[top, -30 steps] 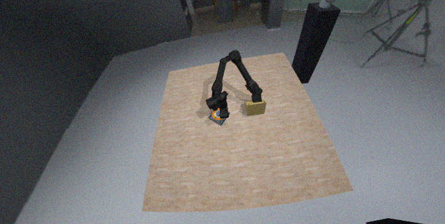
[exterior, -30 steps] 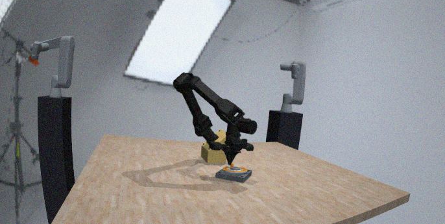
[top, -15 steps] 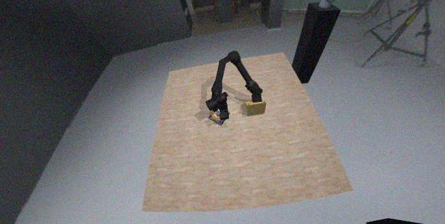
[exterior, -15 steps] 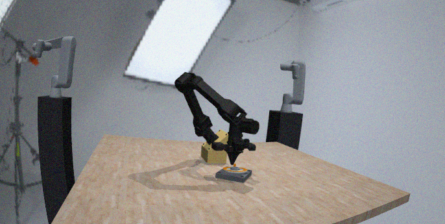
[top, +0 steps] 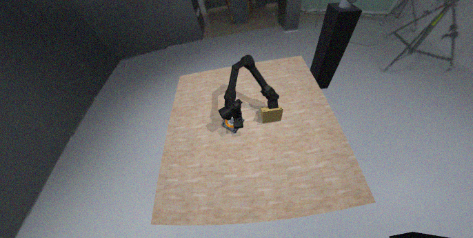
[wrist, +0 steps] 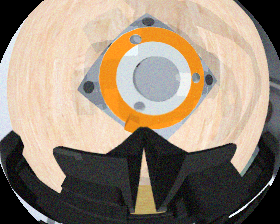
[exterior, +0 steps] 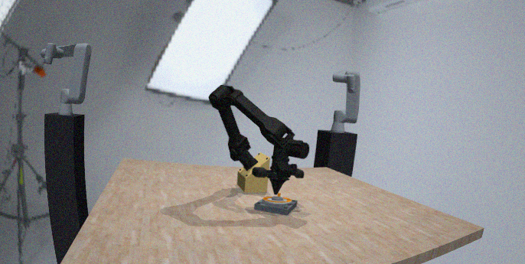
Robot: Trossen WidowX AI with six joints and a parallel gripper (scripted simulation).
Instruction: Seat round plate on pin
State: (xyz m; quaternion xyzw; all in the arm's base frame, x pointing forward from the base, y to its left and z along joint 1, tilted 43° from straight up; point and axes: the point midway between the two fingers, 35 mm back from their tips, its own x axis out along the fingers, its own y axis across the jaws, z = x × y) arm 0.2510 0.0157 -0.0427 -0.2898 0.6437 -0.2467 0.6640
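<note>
Now: gripper tip 5 cm short of the base, 2 cm above it and 1 cm to the left of it.
</note>
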